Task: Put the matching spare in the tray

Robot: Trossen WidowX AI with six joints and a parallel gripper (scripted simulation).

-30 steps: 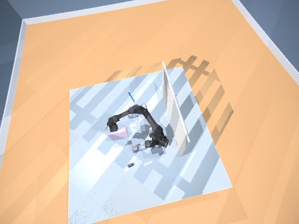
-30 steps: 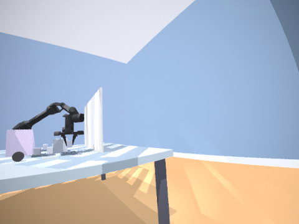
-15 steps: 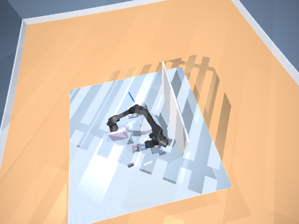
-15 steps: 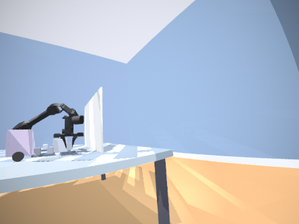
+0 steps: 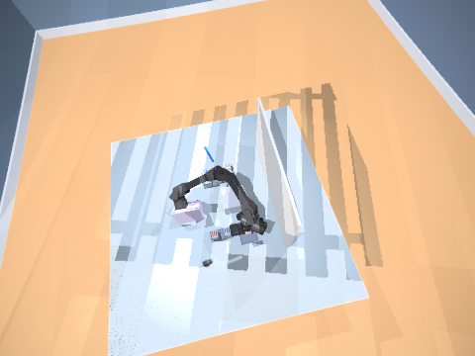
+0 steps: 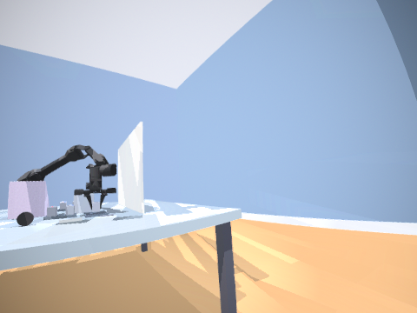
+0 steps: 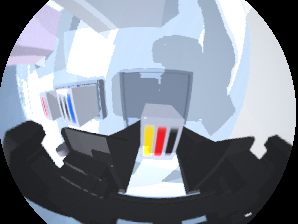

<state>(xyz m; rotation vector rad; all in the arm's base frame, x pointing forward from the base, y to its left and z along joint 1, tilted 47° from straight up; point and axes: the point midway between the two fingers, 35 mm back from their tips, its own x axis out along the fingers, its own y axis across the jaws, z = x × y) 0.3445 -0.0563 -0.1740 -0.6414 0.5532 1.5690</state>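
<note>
Now: gripper tip 2 cm below the spare. The rest, counted from my gripper tip: grey tray: 2 cm below; black tape roll: 24 cm behind, 14 cm to the right; white upright panel: 18 cm ahead, 22 cm to the left, 20 cm above.
</note>
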